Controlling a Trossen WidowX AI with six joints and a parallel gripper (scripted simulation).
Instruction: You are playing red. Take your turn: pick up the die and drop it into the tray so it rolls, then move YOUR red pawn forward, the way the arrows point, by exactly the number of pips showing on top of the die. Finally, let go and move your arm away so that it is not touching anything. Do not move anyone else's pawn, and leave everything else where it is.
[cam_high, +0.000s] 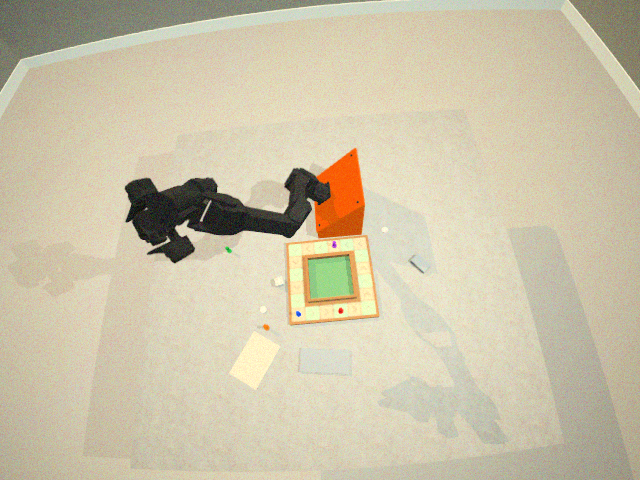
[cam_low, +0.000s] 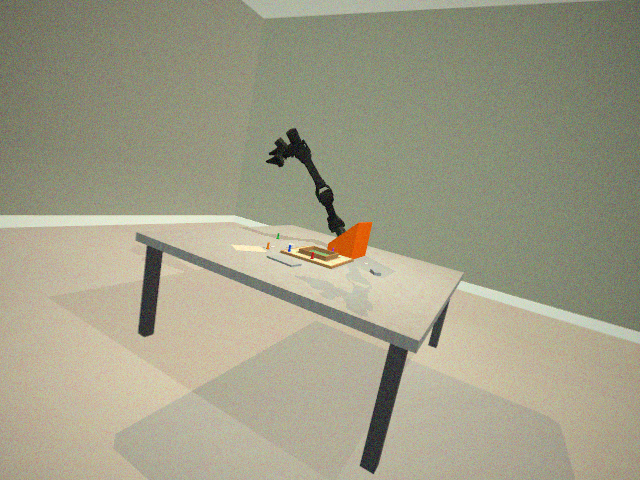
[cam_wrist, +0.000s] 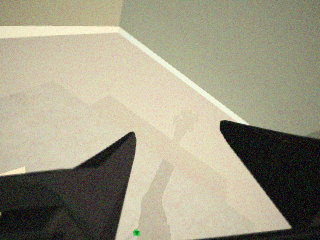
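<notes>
My gripper tip is now 440 mm above the white die, 240 mm to the right of it and 10 mm past it. Round my gripper tip: green pawn 430 mm below, 150 mm behind, 60 mm to the left; orange pawn 430 mm below, 190 mm to the left, 130 mm ahead; blue pawn 420 mm below, 300 mm to the left, 100 mm ahead.
</notes>
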